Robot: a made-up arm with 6 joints.
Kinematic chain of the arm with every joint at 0, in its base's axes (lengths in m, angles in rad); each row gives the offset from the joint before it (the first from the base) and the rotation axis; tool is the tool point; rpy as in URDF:
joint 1: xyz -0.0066 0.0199 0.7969 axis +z
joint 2: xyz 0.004 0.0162 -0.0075 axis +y
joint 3: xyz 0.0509 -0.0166 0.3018 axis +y
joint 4: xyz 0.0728 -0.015 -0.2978 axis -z
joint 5: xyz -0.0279 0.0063 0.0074 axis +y
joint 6: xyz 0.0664 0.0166 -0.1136 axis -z
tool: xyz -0.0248 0.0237 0.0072 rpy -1.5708 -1.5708 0
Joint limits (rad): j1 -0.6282..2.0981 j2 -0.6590..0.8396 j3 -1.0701..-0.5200 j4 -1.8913..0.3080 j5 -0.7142..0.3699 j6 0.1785..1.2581
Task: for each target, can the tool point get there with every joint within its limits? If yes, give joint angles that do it. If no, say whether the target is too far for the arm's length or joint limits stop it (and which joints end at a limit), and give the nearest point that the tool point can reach.
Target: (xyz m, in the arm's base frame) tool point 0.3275 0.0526 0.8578
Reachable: yes | joints -0.1747 0.0398 -0.6641 -0.9970 -0.6248 0.8297
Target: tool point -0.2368 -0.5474 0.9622
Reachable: no: joint limits stop it (at a limit: joint 1, joint 2, joint 3, joint 4, joint 5, joint 6) | nearest point 0.1620 -0.1686 0.9337 | short by 0.551 m
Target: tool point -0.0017 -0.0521 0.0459
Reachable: no: joint limits stop it (at a limit: joint 1, joint 2, joint 4, joint 5, joint 6) | nearest point 0.1134 -0.0962 0.5451 | short by 0.514 m
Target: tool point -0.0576 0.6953 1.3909
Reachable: no: too far | nearest point -0.0366 0.4173 1.1418 | short by 0.374 m
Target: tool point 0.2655 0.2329 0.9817
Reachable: yes | joints 0.5506 -0.3071 -0.9237 -1.4614 0.0046 1.1281
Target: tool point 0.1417 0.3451 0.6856
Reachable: yes | joints 1.1375 0.4055 -0.8528 -1.7095 0.1588 0.9435
